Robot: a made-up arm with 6 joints. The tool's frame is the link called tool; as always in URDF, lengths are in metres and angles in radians. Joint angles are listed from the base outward. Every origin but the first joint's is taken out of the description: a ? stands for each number. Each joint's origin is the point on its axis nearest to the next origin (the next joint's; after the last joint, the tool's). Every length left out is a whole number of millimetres.
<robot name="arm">
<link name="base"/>
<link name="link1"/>
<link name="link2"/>
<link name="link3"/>
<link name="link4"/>
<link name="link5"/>
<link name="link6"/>
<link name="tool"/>
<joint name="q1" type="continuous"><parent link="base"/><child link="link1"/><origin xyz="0 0 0.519" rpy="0 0 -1.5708"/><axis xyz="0 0 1"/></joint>
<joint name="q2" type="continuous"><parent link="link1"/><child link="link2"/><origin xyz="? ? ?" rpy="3.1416 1.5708 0"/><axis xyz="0 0 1"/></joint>
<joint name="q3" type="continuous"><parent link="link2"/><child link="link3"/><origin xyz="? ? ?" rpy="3.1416 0 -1.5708"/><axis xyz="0 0 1"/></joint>
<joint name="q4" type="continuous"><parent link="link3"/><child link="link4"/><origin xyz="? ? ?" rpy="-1.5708 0 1.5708"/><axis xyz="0 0 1"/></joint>
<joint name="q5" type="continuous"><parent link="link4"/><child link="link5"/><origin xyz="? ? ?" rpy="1.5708 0 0"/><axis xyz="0 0 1"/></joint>
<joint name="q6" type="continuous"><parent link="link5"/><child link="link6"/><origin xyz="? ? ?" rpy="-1.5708 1.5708 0"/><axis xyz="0 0 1"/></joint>
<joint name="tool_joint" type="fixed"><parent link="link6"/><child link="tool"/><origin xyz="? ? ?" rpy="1.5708 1.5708 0"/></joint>
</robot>
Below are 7 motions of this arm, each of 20 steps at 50 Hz.
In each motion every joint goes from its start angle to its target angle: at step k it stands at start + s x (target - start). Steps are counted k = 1, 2, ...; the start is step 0. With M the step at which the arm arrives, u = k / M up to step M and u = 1 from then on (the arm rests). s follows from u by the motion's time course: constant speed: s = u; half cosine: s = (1 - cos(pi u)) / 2; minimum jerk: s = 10 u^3 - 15 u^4 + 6 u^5.
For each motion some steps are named. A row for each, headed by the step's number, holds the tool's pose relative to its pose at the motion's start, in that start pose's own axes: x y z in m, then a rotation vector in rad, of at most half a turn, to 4 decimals.
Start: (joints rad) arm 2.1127 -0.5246 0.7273 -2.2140 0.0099 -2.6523
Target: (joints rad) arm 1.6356 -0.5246 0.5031 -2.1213 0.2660 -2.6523
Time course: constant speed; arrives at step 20
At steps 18, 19, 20:
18: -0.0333 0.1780 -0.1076 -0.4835 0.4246 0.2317
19: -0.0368 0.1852 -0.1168 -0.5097 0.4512 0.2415
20: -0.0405 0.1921 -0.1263 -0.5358 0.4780 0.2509

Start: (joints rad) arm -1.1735 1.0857 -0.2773 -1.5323 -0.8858 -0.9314
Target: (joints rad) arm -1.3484 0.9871 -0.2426 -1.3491 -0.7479 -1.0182
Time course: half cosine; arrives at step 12
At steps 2, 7, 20:
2: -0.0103 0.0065 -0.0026 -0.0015 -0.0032 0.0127
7: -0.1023 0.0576 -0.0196 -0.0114 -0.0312 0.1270
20: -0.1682 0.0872 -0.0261 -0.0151 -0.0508 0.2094

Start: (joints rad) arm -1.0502 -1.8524 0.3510 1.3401 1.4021 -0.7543
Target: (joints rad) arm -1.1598 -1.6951 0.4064 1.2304 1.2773 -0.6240
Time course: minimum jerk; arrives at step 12
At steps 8, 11, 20:
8: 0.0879 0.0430 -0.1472 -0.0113 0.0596 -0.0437
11: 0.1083 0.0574 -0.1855 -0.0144 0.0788 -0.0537
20: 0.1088 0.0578 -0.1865 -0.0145 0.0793 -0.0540

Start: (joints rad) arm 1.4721 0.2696 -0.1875 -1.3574 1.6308 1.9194
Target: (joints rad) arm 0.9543 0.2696 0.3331 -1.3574 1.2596 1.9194
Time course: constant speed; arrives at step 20
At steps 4, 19, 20:
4: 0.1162 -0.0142 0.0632 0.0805 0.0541 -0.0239
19: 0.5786 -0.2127 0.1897 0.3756 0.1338 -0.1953
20: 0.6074 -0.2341 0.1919 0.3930 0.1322 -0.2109

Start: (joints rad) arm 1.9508 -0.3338 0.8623 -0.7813 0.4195 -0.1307
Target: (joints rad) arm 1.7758 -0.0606 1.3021 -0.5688 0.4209 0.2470
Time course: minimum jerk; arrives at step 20
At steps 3, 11, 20:
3: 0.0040 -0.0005 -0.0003 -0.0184 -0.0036 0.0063
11: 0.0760 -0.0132 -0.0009 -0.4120 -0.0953 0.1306
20: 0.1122 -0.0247 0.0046 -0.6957 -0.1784 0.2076

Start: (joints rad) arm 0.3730 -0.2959 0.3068 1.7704 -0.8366 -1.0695
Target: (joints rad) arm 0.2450 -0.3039 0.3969 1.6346 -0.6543 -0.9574
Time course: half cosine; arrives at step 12
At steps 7, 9, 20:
7: 0.0298 -0.0618 0.0196 -0.0080 -0.0292 0.0302
9: 0.0381 -0.0841 0.0269 -0.0108 -0.0441 0.0401
20: 0.0429 -0.0987 0.0319 -0.0127 -0.0550 0.0462

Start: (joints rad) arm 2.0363 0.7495 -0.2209 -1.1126 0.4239 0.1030
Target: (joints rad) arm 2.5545 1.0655 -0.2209 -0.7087 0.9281 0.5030
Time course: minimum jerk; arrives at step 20
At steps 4, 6, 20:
4: 0.0000 0.0044 -0.0288 -0.0706 -0.0074 0.0118
6: -0.0015 0.0106 -0.0810 -0.1981 -0.0225 0.0374
20: -0.0666 -0.0243 -0.4756 -1.1347 -0.2369 0.4185

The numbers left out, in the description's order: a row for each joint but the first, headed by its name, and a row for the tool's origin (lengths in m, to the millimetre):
q2: 0 0 0
q3: -0.749 0 0
q4: 0.869 0 0
q5: 0 -0.13 0
q6: 0 0 0
tool: 0 0 0

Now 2 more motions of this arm.
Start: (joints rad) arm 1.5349 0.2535 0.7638 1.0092 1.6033 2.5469
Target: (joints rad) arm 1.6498 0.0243 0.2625 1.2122 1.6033 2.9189
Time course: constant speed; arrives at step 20
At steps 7, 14, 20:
7: 0.0168 -0.0670 0.0019 -0.0281 -0.0395 -0.0345
14: 0.0308 -0.1428 -0.0049 -0.0540 -0.0679 -0.0804
20: 0.0402 -0.2142 -0.0178 -0.0748 -0.0818 -0.1273

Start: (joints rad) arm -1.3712 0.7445 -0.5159 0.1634 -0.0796 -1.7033
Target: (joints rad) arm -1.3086 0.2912 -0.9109 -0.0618 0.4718 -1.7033
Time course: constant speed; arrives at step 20
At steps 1, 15, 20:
1: -0.0140 -0.0081 -0.0023 0.0082 0.0051 0.0302
15: -0.1840 -0.1533 -0.0287 0.1261 0.0564 0.4543
20: -0.2308 -0.2172 -0.0350 0.1690 0.0656 0.6061

